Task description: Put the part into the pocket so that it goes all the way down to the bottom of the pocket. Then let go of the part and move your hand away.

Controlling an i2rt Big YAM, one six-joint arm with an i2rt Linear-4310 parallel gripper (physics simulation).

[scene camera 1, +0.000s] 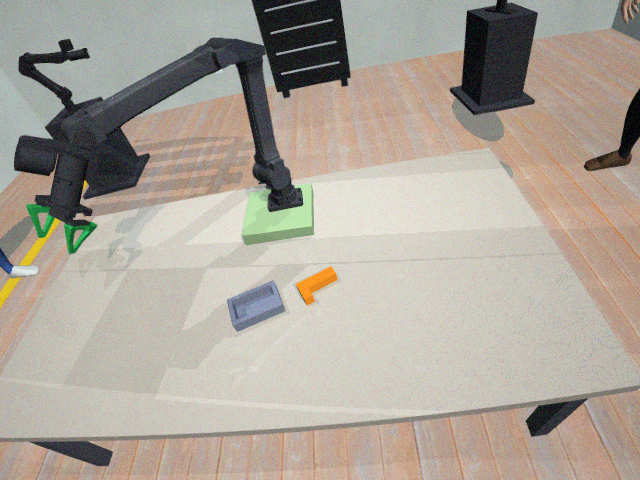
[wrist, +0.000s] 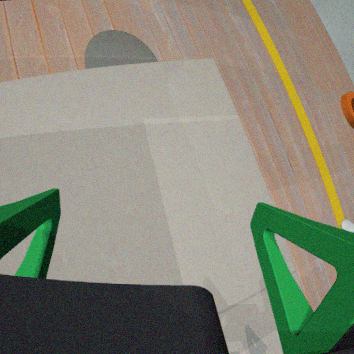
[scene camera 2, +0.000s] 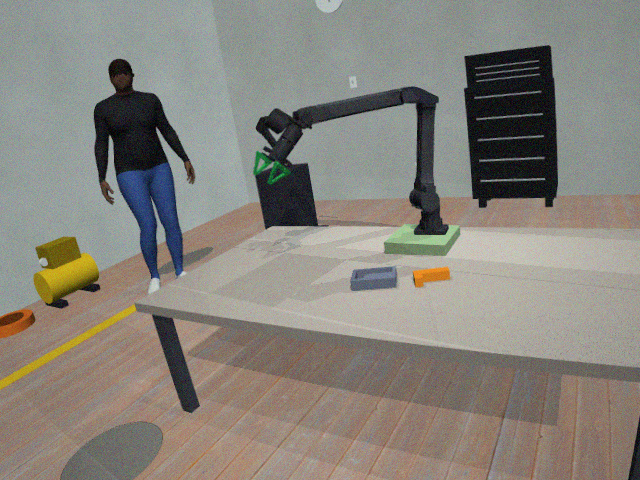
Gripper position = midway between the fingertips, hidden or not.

My gripper (scene camera 1: 56, 245) is open, with nothing in its grasp. Further things: a blue-grey pocket block (scene camera 1: 249, 308).
My gripper shows as well in the wrist view (wrist: 161, 207) and in scene camera 2 (scene camera 2: 261, 179). The blue-grey pocket block shows as well in scene camera 2 (scene camera 2: 382, 277).
